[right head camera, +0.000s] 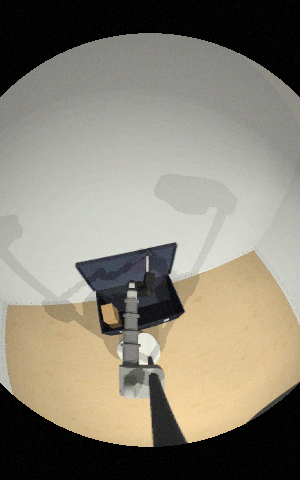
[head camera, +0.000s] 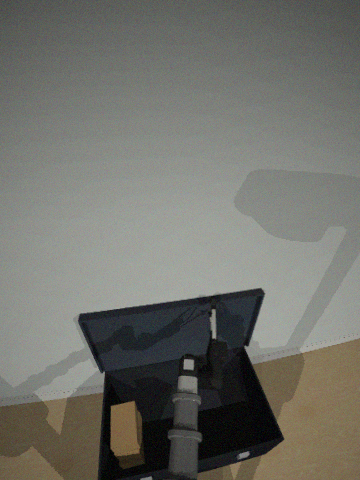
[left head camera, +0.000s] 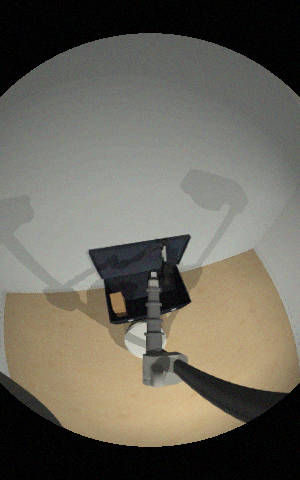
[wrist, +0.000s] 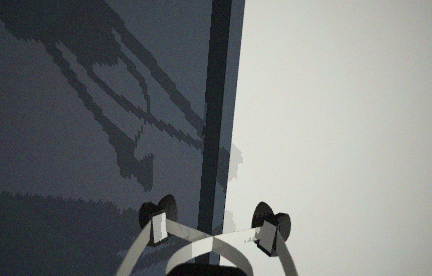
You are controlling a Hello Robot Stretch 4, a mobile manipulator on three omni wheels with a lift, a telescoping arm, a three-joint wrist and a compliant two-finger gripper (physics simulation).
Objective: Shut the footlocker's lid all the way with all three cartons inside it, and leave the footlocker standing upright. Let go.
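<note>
The dark blue footlocker [head camera: 265, 447] [left head camera: 177, 306] [right head camera: 175, 316] stands upright on the floor by the wall. Its lid [head camera: 150, 345] [left head camera: 111, 265] [right head camera: 162, 260] [wrist: 165, 40] is raised, leaning back at the wall side. One tan carton [head camera: 124, 427] [left head camera: 117, 302] [right head camera: 109, 314] is inside at the left; I cannot make out the other two in the dark interior, partly hidden by the arm. My gripper [head camera: 213, 301] [left head camera: 164, 244] [right head camera: 147, 252] [wrist: 215, 214] is open, at the lid's upper edge right of its middle. In the wrist view the edge passes between the spread fingertips; contact is unclear.
My arm [head camera: 184, 455] [left head camera: 154, 320] [right head camera: 131, 325] reaches over the footlocker's front wall. The pale wall [head camera: 150, 200] rises close behind the lid. A round white object [left head camera: 134, 340] [right head camera: 150, 345] is on the floor in front of the footlocker, under the arm.
</note>
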